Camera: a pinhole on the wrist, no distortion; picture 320 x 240 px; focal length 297.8 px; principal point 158.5 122.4 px. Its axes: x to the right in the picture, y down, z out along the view. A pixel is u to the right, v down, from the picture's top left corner.
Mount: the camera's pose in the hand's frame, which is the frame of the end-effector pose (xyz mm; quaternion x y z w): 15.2 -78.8 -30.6 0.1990 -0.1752 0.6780 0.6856
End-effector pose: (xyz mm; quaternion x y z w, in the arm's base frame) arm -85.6 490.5 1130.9 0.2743 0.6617 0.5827 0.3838
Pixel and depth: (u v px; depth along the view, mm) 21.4 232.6 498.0
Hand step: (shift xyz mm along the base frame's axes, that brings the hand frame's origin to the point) 370.2 -58.0 -497.9
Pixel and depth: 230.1 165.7 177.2
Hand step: 133.1 54.7 -133.1
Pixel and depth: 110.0 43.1 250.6
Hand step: 105.0 121.1 -258.4
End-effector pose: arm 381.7 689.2 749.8 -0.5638 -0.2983 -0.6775 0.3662
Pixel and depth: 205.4 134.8 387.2
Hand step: -5.5 395.0 75.7
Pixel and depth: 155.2 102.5 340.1
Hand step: -76.2 345.5 97.5
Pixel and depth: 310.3 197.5 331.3
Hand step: 107.1 346.1 10.6
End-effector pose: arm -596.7 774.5 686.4 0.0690 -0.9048 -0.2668 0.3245
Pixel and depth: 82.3 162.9 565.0
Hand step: -226.2 -234.4 -533.9
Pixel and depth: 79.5 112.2 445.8
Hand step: -234.0 -230.6 -381.2
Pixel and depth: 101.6 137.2 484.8
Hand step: -234.5 -196.5 -431.9
